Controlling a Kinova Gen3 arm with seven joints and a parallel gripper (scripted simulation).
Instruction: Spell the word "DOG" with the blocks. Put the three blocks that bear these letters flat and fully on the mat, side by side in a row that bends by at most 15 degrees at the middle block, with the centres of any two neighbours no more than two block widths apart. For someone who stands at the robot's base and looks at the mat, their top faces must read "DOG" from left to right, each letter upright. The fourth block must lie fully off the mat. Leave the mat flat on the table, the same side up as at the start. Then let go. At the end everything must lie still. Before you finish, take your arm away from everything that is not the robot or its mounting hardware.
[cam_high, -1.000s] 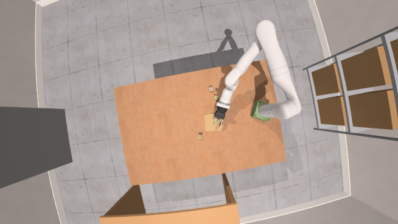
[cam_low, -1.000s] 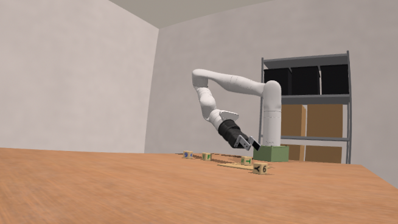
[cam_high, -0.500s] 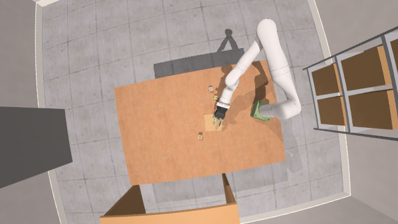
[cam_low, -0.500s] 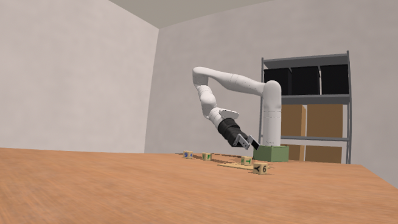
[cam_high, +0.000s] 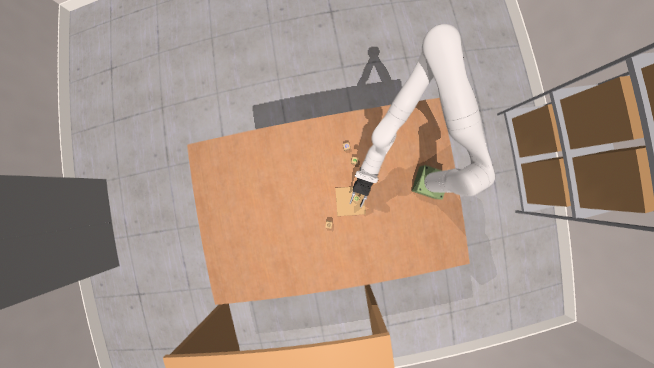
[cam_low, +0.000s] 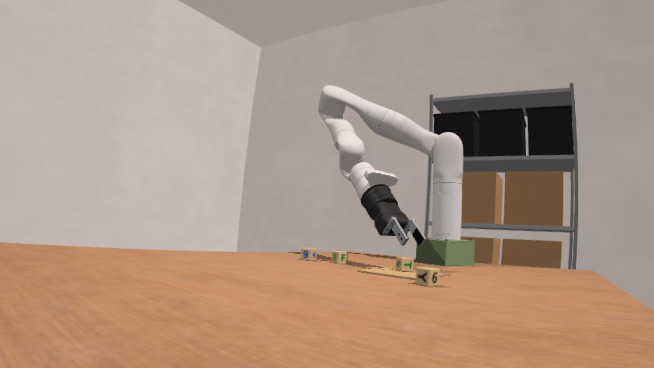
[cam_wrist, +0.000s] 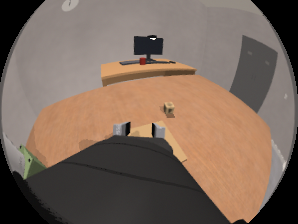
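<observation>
My hand is 6 cm above the wooden block, 1 cm to the left of it and 1 cm past it. Round my hand: green-lettered block 19 cm to the right, 7 cm below, 4 cm behind; tan mat 8 cm below, 2 cm ahead; blue-lettered block 27 cm to the right, 7 cm below, 1 cm behind.
</observation>
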